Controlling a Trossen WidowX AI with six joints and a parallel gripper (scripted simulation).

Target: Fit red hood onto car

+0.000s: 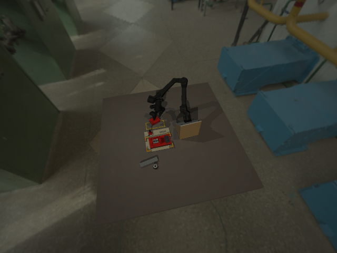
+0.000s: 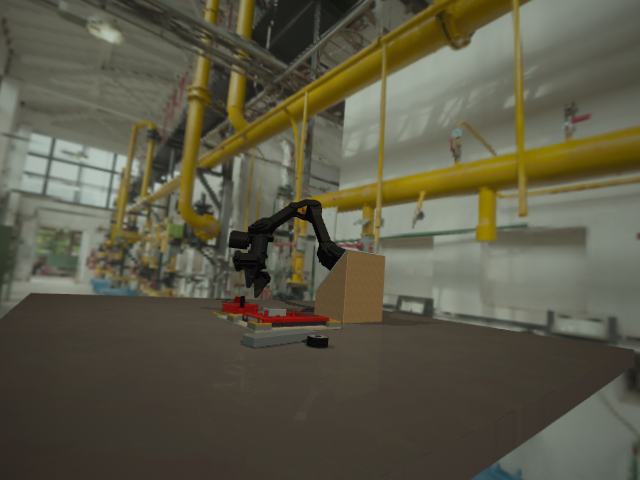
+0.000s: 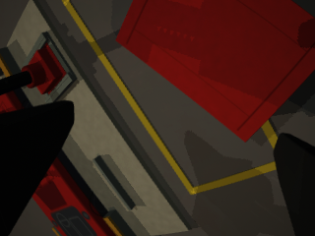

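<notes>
The red hood lies 3 cm ahead of my gripper tip, 2 cm to the right of it and 5 cm below it. Also, from my gripper tip: grey engine block: 4 cm ahead, 24 cm to the left, 4 cm below; black wheel: 6 cm ahead, 47 cm to the left, 5 cm below.
</notes>
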